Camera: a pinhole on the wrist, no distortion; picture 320 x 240 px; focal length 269.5 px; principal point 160.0 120.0 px. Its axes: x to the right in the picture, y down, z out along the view. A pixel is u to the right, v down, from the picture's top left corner.
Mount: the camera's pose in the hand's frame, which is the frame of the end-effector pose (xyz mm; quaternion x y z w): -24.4 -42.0 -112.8 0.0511 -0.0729 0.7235 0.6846
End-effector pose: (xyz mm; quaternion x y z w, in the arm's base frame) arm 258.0 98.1 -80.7 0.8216 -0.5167 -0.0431 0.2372
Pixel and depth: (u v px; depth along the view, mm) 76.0 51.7 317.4
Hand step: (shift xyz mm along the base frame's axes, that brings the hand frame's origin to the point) 124.2 -42.9 -237.2
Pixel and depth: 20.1 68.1 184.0
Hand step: 126.5 30.4 -117.0
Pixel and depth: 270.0 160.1 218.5
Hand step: -72.8 16.6 -112.4
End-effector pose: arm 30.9 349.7 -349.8 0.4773 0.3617 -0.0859 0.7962
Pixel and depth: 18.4 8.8 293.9
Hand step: 31.6 -232.7 -187.8
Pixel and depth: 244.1 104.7 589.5
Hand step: 253.0 -395.4 178.5
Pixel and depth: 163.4 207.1 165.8
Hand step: -70.0 -95.3 17.8
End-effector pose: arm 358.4 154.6 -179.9 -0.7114 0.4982 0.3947 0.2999
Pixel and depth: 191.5 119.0 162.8
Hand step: 30.1 72.1 1.0
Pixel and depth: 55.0 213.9 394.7
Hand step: 159.5 364.3 25.2
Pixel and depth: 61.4 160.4 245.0
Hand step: 124.3 177.4 2.7
